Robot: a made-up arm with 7 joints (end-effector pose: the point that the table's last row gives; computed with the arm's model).
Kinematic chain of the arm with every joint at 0, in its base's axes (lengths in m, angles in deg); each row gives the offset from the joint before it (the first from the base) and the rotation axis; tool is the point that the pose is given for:
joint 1: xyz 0 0 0.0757 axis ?
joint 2: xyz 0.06 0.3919 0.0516 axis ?
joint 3: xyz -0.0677 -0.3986 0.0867 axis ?
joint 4: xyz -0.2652 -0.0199 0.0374 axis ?
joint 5: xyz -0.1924 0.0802 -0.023 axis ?
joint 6: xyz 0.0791 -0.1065 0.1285 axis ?
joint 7: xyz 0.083 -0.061 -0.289 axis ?
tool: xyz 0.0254 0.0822 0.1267
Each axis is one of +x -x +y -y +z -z.
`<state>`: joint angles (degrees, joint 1 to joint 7).
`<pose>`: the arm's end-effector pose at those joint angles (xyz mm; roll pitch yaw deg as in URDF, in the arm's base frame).
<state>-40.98 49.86 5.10 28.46 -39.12 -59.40 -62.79</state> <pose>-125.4 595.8 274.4 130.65 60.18 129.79</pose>
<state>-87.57 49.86 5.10 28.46 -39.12 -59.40 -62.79</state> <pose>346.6 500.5 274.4 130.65 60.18 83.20</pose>
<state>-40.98 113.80 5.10 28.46 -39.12 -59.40 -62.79</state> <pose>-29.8 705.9 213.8 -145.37 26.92 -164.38</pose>
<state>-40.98 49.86 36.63 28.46 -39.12 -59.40 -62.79</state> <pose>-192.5 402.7 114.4 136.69 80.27 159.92</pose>
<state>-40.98 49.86 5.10 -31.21 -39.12 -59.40 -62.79</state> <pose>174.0 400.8 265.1 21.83 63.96 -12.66</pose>
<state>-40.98 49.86 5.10 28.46 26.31 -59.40 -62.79</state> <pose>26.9 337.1 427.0 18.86 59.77 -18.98</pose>
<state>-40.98 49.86 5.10 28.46 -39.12 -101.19 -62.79</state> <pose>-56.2 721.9 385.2 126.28 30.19 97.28</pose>
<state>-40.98 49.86 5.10 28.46 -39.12 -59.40 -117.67</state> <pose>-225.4 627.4 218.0 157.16 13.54 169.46</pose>
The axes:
joint 1: +z
joint 2: -x
joint 3: -y
joint 4: +z
joint 5: -z
joint 6: -x
joint 7: -y

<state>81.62 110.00 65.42 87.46 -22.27 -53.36 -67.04</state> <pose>-157.1 -223.5 624.3 165.14 -12.99 0.81</pose>
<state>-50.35 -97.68 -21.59 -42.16 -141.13 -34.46 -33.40</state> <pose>-130.8 407.4 112.6 -23.57 -53.51 114.55</pose>
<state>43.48 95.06 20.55 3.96 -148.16 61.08 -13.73</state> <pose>-610.1 -122.3 165.1 39.25 37.04 -103.96</pose>
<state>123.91 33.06 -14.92 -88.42 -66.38 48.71 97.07</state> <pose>147.9 -245.5 494.3 -90.93 -5.30 -165.37</pose>
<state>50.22 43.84 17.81 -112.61 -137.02 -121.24 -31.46</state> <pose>-426.9 353.1 475.6 79.50 12.07 110.74</pose>
